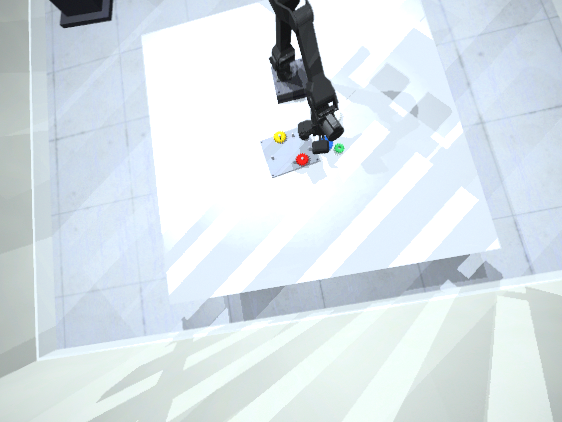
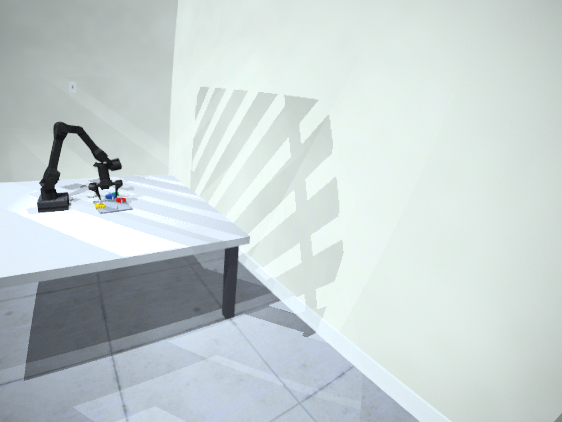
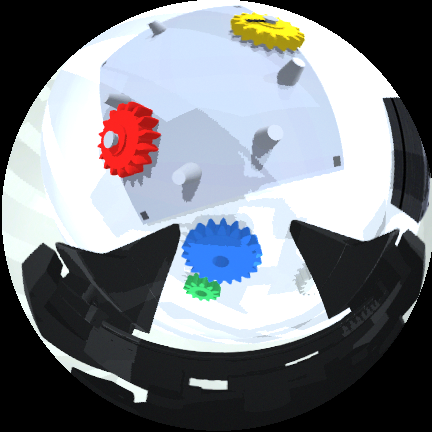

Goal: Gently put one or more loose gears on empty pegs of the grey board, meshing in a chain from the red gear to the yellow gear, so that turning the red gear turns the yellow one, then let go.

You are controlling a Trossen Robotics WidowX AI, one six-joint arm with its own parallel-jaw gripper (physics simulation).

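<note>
The grey board carries the red gear and the yellow gear on pegs. Several bare pegs stand on it, among them a near peg and a middle peg. The loose blue gear lies off the board's edge. The small green gear lies beside it. A white gear is partly hidden by a finger. My gripper is open, its fingers on either side of the blue gear, holding nothing.
The arm's dark base stands on the white table near the board. Bright sun stripes and shadows cross the table top. A wall rises beyond the table's edge.
</note>
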